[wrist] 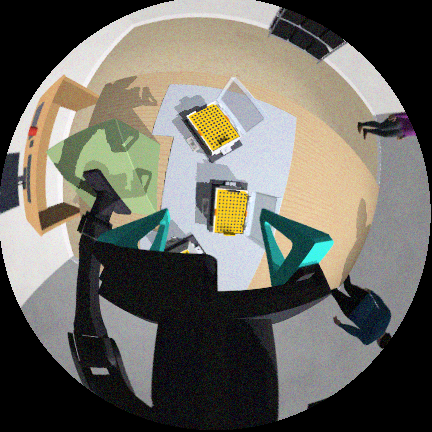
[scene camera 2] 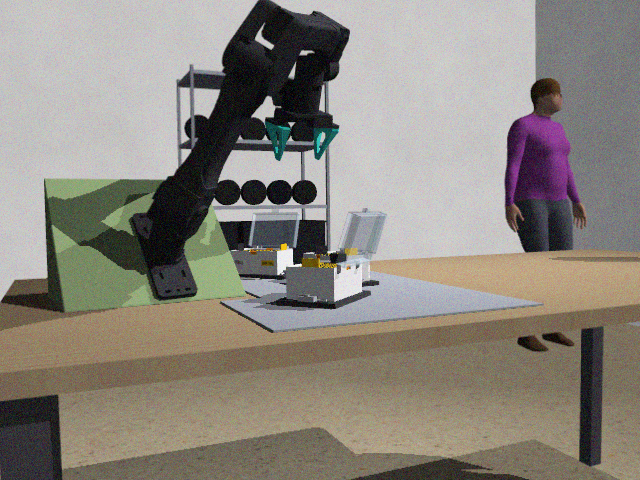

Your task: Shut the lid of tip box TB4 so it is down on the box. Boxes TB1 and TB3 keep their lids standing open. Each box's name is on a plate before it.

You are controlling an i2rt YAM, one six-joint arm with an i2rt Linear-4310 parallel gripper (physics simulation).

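My gripper [scene camera 2: 298, 158] [wrist: 214, 212] is open and empty, fingers pointing down, high above the boxes. The far white box [scene camera 2: 263, 260] [wrist: 214, 128] holds a yellow rack; its clear lid [scene camera 2: 273, 229] [wrist: 242, 106] stands open. The middle box [scene camera 2: 366, 273] [wrist: 231, 211] also has its clear lid [scene camera 2: 364, 232] [wrist: 267, 201] standing open, on the right in the wrist view. The near box [scene camera 2: 310, 284] [wrist: 192, 246] is mostly hidden by the gripper body in the wrist view; the position of its lid is unclear. The name plates are too small to read, so I cannot tell which box is TB4.
The boxes stand on a grey mat [scene camera 2: 413, 304] [wrist: 280, 135] on the wooden table [scene camera 2: 129, 341] [wrist: 320, 165]. A green camouflage-patterned wedge [scene camera 2: 93, 253] [wrist: 107, 145] stands at the arm's base. A shelf rack [scene camera 2: 327, 170] and a person in purple [scene camera 2: 541, 160] are beyond the table.
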